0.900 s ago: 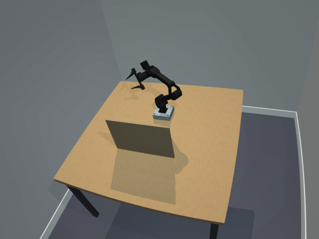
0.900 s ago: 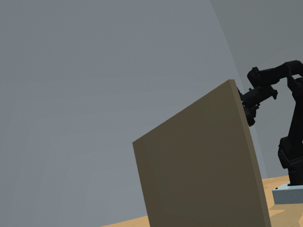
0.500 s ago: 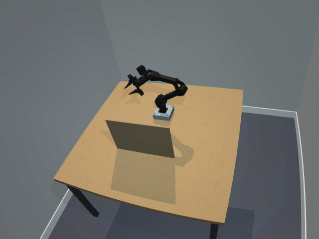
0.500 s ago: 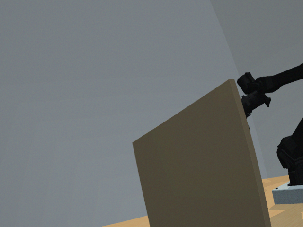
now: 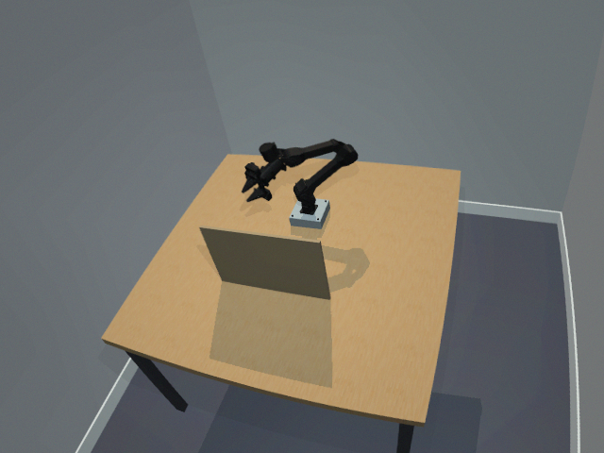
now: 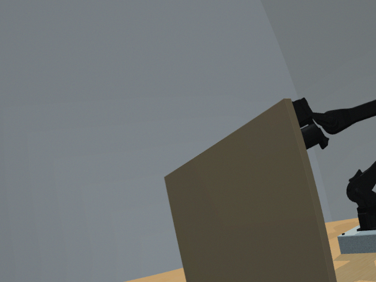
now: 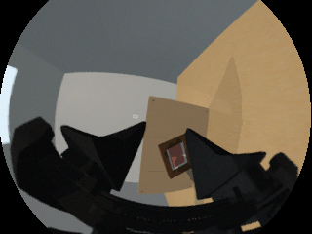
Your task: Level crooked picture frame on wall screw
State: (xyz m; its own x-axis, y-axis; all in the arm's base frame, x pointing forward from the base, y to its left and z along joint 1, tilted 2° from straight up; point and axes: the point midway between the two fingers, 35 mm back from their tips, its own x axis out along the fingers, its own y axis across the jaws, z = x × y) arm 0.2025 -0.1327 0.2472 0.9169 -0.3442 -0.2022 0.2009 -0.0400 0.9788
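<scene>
My gripper tip is 17 cm short of the picture frame, 15 cm to the right of it and 13 cm above it. From my gripper tip the other things lie so: wall panel: 18 cm ahead, 15 cm to the left, 14 cm below.
</scene>
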